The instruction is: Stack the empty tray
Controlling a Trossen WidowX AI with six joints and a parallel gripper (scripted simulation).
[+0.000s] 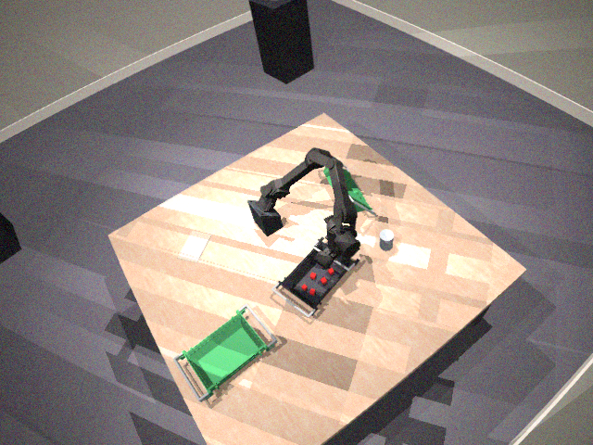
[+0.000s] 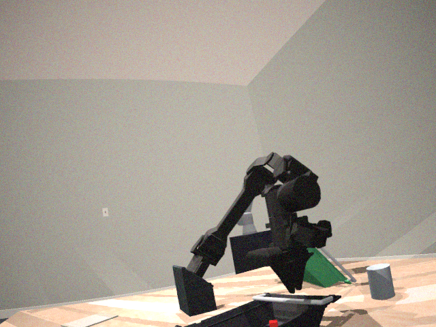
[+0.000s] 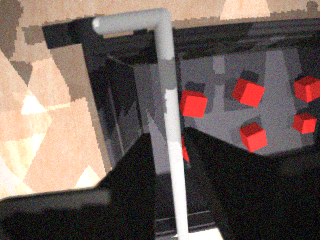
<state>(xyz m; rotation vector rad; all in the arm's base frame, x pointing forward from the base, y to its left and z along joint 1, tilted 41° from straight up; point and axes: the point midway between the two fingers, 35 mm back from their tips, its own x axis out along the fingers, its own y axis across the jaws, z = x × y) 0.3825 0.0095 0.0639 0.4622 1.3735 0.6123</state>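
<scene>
My gripper tip is 30 cm to the right of the green tray, 23 cm past it and 1 cm above it. The rest, counted from my gripper tip: flat pale sheet 52 cm behind, 36 cm to the right, 8 cm below.
</scene>
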